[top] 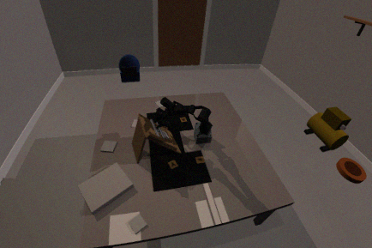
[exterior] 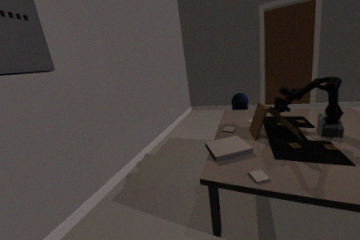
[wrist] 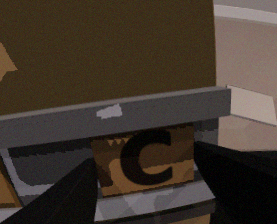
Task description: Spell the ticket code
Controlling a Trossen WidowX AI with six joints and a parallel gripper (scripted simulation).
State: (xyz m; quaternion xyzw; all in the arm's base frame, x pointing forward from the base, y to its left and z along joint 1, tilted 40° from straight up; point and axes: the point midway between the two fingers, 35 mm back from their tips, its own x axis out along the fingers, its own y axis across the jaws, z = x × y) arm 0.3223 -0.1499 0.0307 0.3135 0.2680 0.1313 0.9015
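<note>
My gripper tip is now 70 mm above the white ticket, 60 mm past it and 50 mm to the right of it. Also, from my gripper tip: tan letter tile (right at my gripper tip); then black mat (160 mm below, 160 mm behind, 70 mm to the left); then pad (370 mm ahead, 160 mm below, 30 mm to the right).
</note>
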